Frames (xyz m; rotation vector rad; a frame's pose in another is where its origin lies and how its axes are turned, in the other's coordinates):
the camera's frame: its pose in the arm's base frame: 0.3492 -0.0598 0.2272 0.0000 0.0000 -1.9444
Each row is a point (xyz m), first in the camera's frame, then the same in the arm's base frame.
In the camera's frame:
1: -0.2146 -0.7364 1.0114
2: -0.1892 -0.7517 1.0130
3: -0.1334 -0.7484 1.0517
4: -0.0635 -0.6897 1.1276
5: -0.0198 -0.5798 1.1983
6: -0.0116 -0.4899 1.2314
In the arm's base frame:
1: -0.2581 0.4088 1.2386
2: -0.2816 0.3907 1.2402
3: -0.2989 0.3375 1.2789
4: -0.2697 0.2510 1.3548
5: -0.1834 0.1702 1.4255
6: -0.1027 0.1298 1.4586

